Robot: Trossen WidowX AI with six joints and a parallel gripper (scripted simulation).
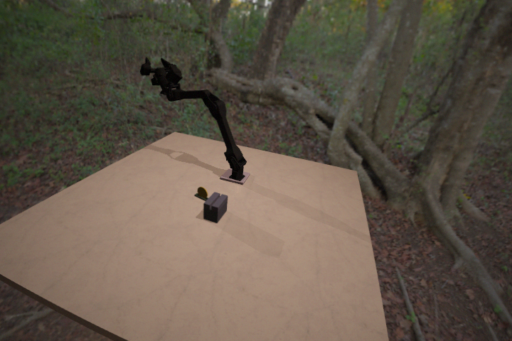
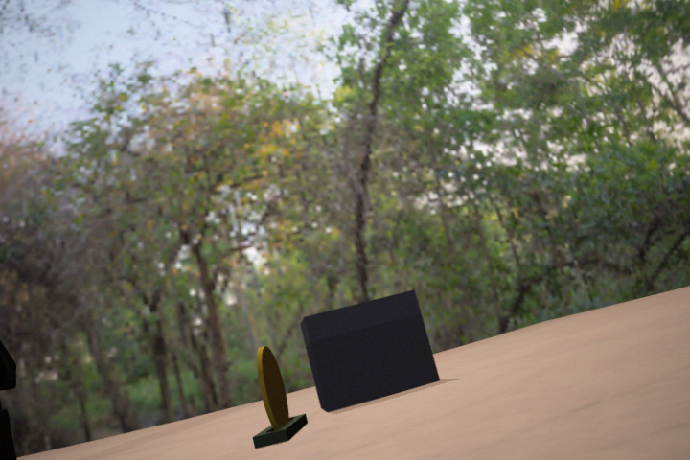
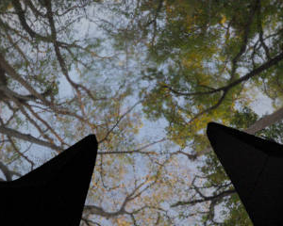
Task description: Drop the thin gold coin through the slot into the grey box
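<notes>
Now: gripper tip 520 mm to the right of the gold coin, 500 mm above it and 310 mm short of it.
</notes>
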